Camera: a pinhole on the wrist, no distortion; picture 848 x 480 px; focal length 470.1 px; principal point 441.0 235.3 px. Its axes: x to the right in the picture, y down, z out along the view. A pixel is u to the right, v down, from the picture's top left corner.
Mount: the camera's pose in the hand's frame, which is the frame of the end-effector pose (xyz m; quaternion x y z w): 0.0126 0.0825 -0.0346 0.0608 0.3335 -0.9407 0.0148
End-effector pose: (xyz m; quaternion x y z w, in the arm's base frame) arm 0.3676 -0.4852 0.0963 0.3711 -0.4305 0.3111 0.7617
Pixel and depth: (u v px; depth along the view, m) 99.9 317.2 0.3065
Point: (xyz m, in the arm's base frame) 0.4965 -0.6987 0.3012
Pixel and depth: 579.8 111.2 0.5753
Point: 0.1903 -1.0067 0.0188
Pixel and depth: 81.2 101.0 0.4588
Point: 0.3976 -0.8663 0.4909
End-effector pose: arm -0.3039 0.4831 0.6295 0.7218 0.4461 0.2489 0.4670
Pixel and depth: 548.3 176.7 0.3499
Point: -0.2012 0.2930 0.4325
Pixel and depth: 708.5 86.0 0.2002
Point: -0.2483 0.3061 0.5794
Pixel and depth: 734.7 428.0 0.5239
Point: -0.4905 0.1547 0.1971
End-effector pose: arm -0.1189 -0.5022 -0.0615 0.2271 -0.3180 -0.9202 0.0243
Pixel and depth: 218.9 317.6 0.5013
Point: -0.4101 -0.1108 -0.0974
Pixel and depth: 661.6 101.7 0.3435
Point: -0.0607 -0.2663 0.1700
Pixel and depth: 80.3 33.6 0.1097
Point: -0.2356 -0.5051 -0.0027
